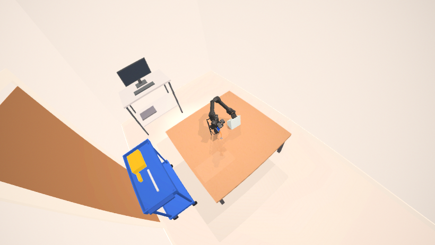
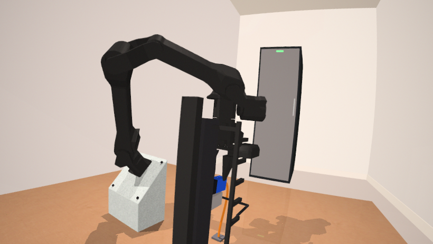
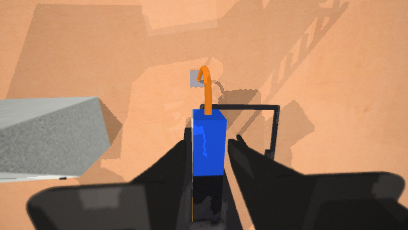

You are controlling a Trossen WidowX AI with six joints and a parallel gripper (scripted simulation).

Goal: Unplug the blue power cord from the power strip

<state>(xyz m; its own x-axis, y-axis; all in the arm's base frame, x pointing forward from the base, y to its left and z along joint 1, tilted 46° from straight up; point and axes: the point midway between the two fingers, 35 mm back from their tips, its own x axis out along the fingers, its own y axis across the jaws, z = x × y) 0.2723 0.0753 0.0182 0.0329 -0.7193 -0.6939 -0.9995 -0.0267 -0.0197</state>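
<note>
Right now the blue plug is 2 cm to the right of my gripper tip. Also, from my gripper tip: black post 13 cm to the right.
</note>
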